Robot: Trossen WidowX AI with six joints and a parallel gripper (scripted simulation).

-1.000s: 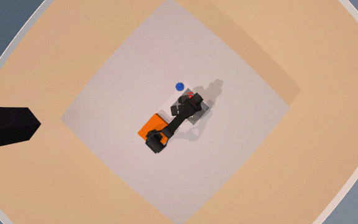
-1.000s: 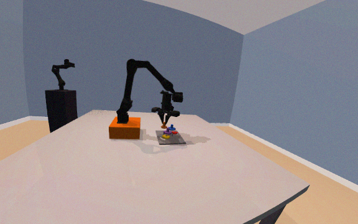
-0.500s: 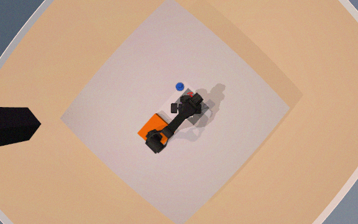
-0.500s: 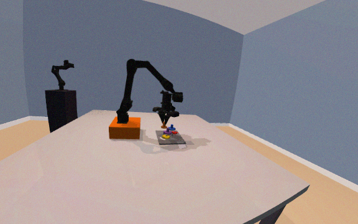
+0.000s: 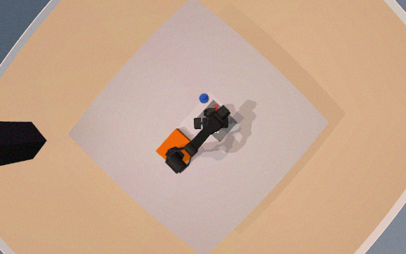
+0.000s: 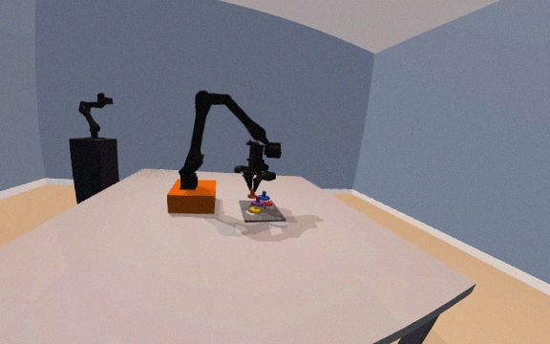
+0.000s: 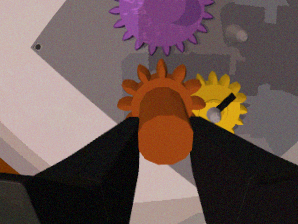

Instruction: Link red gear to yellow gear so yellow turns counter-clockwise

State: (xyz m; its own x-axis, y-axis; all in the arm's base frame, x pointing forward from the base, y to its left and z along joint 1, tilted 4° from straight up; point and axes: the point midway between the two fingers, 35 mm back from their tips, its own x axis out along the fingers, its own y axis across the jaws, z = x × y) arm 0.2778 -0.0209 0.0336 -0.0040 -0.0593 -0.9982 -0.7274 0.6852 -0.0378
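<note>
Right now my gripper tip is 10 mm short of the yellow gear, 40 mm to the left of it and 70 mm above it. Round my gripper tip: orange gear (10 mm below); purple gear (30 mm ahead, 30 mm to the left, 60 mm below); red gear (80 mm ahead, 30 mm to the left, 70 mm below).
</note>
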